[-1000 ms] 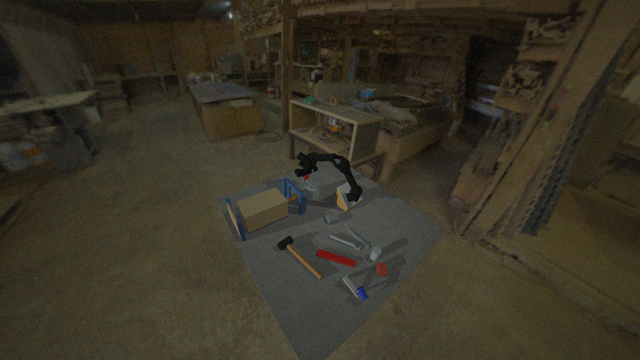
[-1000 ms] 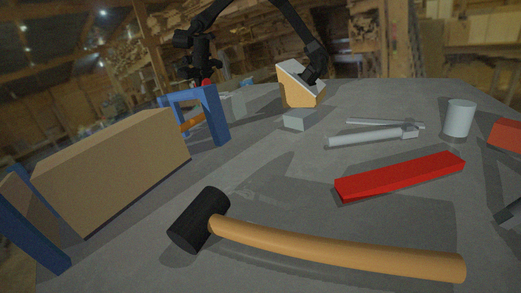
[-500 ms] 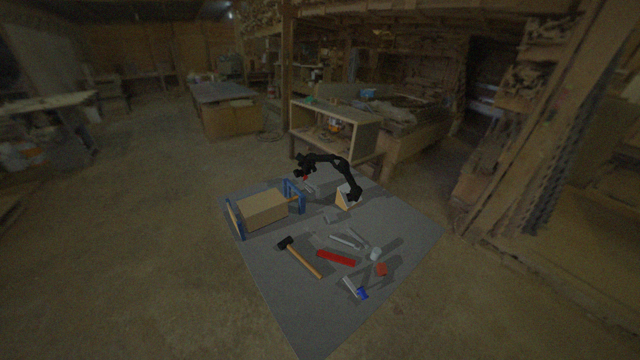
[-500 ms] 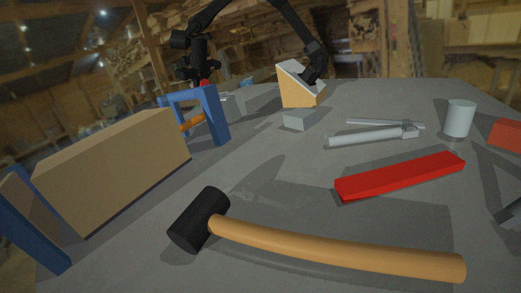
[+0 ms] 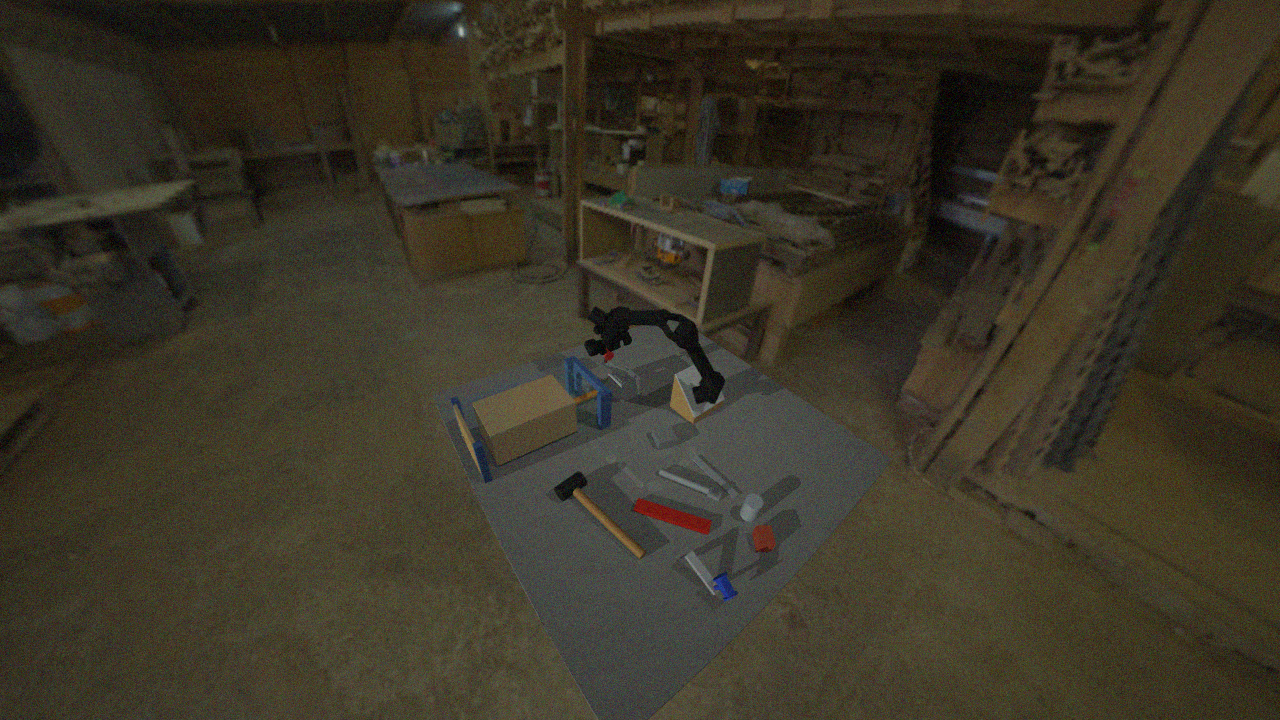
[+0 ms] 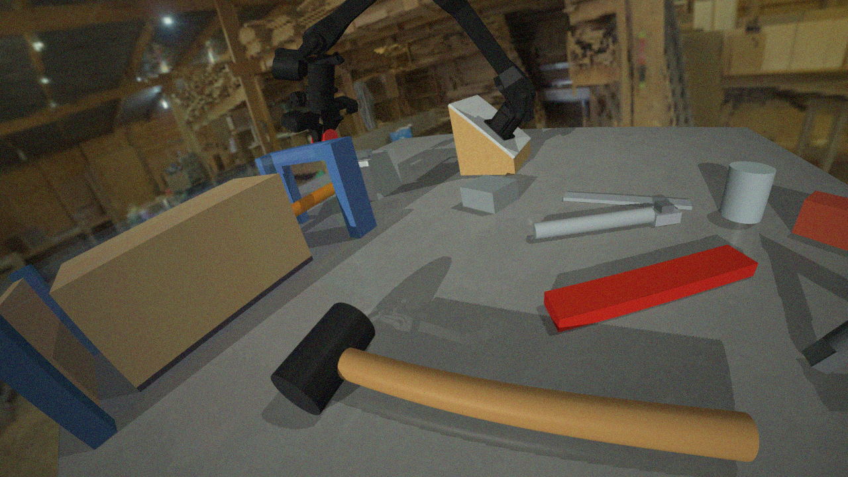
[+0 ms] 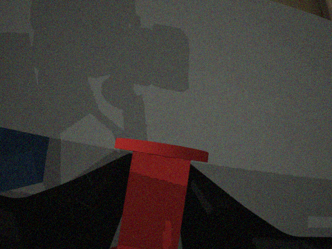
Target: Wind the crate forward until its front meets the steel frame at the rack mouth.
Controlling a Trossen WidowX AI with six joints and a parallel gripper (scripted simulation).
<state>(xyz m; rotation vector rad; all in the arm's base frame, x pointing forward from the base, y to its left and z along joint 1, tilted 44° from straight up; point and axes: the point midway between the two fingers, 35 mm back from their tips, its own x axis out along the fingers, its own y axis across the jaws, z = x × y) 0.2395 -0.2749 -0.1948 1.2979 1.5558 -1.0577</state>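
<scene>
Now: the winch handle with red knob 5 cm to the left of my gripper tip, 3 cm below it and 1 cm behind it. Round my gripper tip: grey block (41 cm to the left, 12 cm below, 2 cm behind); then winch (10 cm to the left, 10 cm below, 5 cm behind); then flat grey strip (63 cm to the left, 13 cm below, 7 cm behind).
</scene>
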